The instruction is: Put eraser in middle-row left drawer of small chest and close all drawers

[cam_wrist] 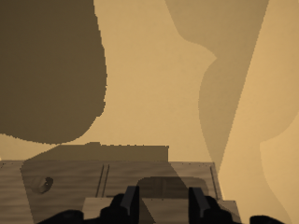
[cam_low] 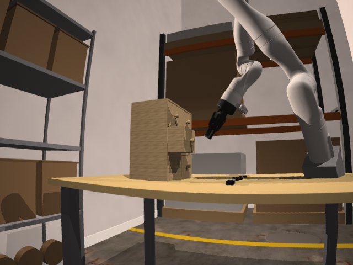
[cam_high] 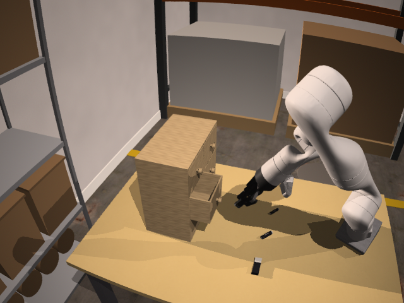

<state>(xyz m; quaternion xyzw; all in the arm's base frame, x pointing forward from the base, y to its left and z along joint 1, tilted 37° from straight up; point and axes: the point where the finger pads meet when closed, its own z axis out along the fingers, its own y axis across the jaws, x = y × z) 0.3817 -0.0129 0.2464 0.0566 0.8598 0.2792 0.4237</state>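
My gripper is now 18 cm above the eraser, 11 cm past it and 10 cm to the right of it.
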